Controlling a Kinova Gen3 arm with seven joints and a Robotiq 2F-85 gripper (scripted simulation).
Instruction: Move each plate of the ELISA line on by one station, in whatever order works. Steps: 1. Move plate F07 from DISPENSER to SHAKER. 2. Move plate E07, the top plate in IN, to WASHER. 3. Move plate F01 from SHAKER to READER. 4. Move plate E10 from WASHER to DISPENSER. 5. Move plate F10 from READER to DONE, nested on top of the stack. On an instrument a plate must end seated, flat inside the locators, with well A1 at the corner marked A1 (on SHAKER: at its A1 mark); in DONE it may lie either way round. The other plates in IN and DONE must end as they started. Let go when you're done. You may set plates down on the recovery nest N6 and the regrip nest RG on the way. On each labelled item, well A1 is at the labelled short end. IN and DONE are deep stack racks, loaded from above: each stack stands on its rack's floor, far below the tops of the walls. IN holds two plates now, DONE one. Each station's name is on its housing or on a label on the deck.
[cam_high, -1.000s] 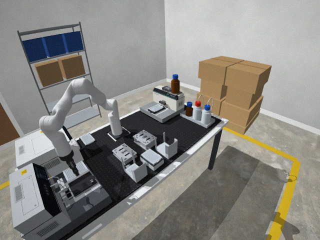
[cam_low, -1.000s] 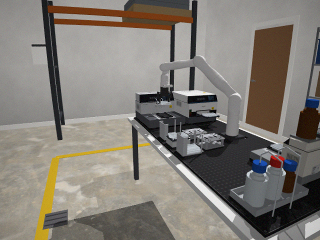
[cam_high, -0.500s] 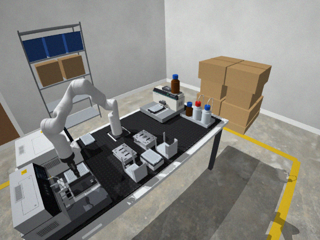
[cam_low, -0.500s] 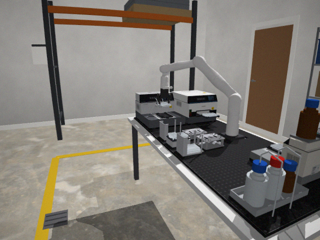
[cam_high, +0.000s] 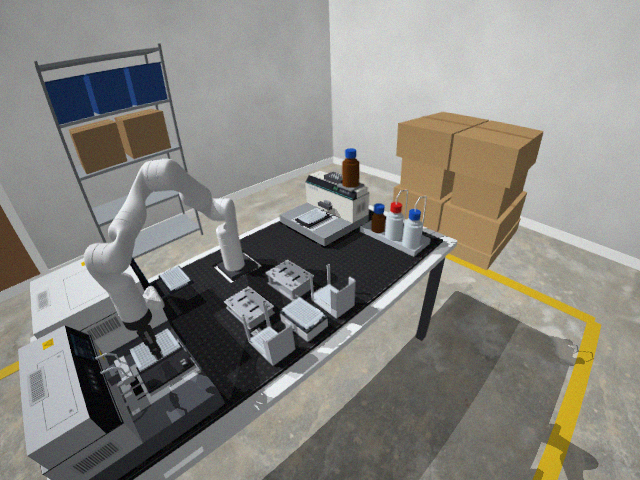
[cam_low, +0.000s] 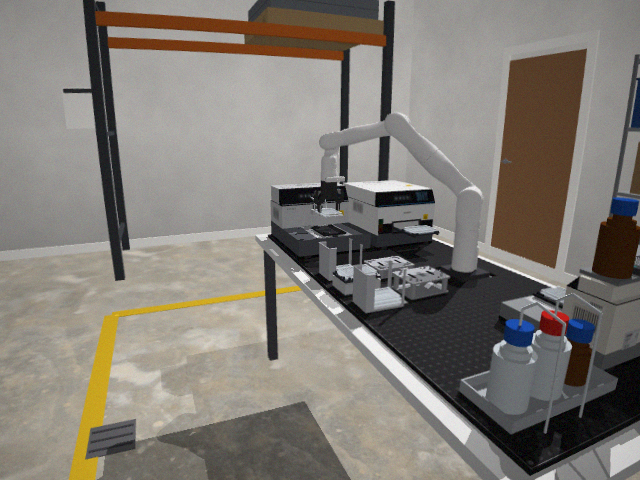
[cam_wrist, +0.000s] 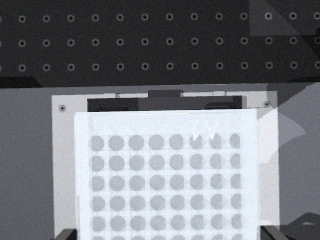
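The washer stage is 9 cm below my hand. The rest, counted from my hand: dispenser deck: 35 cm behind, 97 cm to the left, 16 cm below; then brown bottle: 24 cm behind, 113 cm to the left, 10 cm above; then dispenser stage: 35 cm behind, 96 cm to the left, 12 cm below.
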